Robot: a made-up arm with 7 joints.
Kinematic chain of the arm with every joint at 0, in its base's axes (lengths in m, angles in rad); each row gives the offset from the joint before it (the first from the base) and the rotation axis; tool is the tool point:
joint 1: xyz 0 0 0.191 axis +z
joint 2: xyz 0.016 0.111 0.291 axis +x
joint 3: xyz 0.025 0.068 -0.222 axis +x
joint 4: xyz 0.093 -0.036 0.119 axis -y
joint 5: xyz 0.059 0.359 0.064 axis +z
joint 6: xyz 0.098 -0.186 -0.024 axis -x
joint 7: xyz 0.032 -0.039 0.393 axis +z
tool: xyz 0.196 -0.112 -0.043
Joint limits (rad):
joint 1: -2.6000..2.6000
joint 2: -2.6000..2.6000
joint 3: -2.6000..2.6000
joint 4: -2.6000..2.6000
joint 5: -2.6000..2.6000
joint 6: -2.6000..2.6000
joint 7: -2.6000..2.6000
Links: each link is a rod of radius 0.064 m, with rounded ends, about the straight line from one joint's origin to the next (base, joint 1, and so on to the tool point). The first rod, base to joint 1, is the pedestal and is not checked.
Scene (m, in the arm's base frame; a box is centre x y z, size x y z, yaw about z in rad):
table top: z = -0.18
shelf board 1: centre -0.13 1.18 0 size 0.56 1.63 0.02 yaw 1.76
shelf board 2: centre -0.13 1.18 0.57 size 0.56 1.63 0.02 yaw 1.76
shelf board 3: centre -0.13 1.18 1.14 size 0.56 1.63 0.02 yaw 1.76
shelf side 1: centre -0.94 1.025 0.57 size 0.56 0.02 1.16 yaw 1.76
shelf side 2: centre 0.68 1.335 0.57 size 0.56 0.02 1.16 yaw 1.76
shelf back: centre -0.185 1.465 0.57 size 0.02 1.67 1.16 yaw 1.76
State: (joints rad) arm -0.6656 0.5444 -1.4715 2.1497 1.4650 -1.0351 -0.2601
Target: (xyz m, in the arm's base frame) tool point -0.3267 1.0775 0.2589
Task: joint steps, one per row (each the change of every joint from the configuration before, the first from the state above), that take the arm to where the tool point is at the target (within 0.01 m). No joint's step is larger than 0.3 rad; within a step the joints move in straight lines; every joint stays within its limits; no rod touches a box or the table.
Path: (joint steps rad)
1: 0.1992 0.0133 0.0016 0.0603 -0.0067 0.0360 0.0098
2: 0.1992 0.0132 0.0016 0.0602 -0.0068 0.0360 0.0098
3: 0.1993 0.0133 0.0016 0.0603 -0.0067 0.0361 0.0097

